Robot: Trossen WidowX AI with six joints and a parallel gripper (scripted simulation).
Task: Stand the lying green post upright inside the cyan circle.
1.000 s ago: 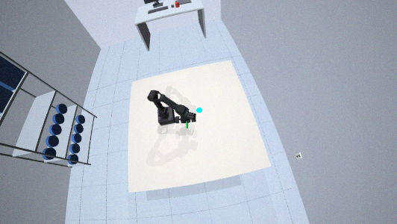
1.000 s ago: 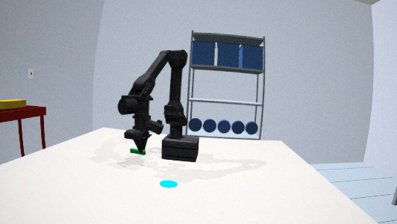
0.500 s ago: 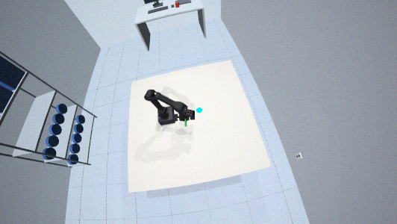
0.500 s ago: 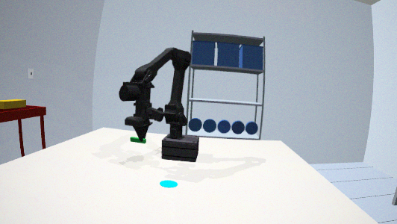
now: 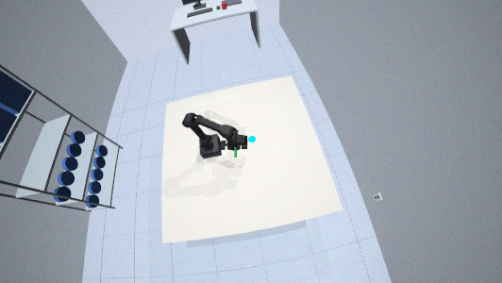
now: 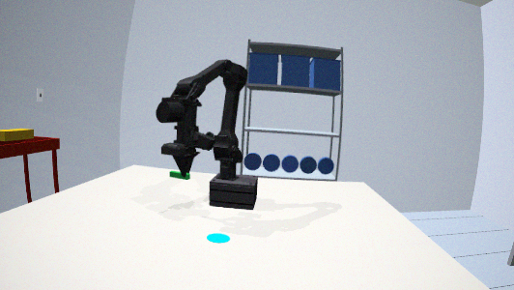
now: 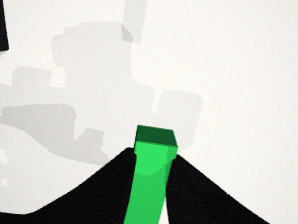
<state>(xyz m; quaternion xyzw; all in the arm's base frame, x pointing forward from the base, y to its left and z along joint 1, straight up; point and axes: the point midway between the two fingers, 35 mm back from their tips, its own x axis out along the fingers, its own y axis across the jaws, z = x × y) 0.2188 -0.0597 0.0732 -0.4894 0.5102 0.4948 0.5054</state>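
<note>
Now: the cyan circle 14 cm to the left of my gripper tip, 13 cm below it and 11 cm ahead of it. The rest, counted from my gripper tip: green post: 2 cm to the right.
</note>
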